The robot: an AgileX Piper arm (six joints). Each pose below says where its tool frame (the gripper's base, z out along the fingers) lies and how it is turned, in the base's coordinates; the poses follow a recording.
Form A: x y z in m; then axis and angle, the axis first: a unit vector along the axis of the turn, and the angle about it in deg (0 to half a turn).
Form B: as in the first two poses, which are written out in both.
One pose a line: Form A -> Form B
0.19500, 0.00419, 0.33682, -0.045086, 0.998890, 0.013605, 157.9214 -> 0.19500, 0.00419, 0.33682, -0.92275, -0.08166, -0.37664, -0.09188, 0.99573, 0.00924
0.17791, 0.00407, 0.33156, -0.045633, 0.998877, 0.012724, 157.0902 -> 0.17791, 0.00407, 0.33156, -0.91712, -0.08261, -0.38996, -0.09252, 0.99569, 0.00665
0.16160, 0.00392, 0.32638, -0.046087, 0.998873, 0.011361, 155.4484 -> 0.16160, 0.00392, 0.32638, -0.90553, -0.08319, -0.41604, -0.09263, 0.99570, 0.00252
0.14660, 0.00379, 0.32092, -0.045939, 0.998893, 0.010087, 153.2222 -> 0.14660, 0.00379, 0.32092, -0.88877, -0.08231, -0.45091, -0.09140, 0.99581, -0.00163
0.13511, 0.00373, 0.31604, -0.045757, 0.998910, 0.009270, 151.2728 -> 0.13511, 0.00373, 0.31604, -0.87299, -0.08133, -0.48091, -0.09024, 0.99591, -0.00461
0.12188, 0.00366, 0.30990, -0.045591, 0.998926, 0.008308, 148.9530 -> 0.12188, 0.00366, 0.30990, -0.85289, -0.08028, -0.51589, -0.08884, 0.99601, -0.00810
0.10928, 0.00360, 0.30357, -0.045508, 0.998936, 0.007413, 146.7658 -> 0.10928, 0.00360, 0.30357, -0.83263, -0.07942, -0.54810, -0.08755, 0.99610, -0.01134
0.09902, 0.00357, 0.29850, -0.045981, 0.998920, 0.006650, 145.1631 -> 0.09902, 0.00357, 0.29850, -0.81693, -0.07983, -0.57118, -0.08743, 0.99607, -0.01417
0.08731, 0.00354, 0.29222, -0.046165, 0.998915, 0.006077, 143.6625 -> 0.08731, 0.00354, 0.29222, -0.80169, -0.07966, -0.59240, -0.08686, 0.99609, -0.01639
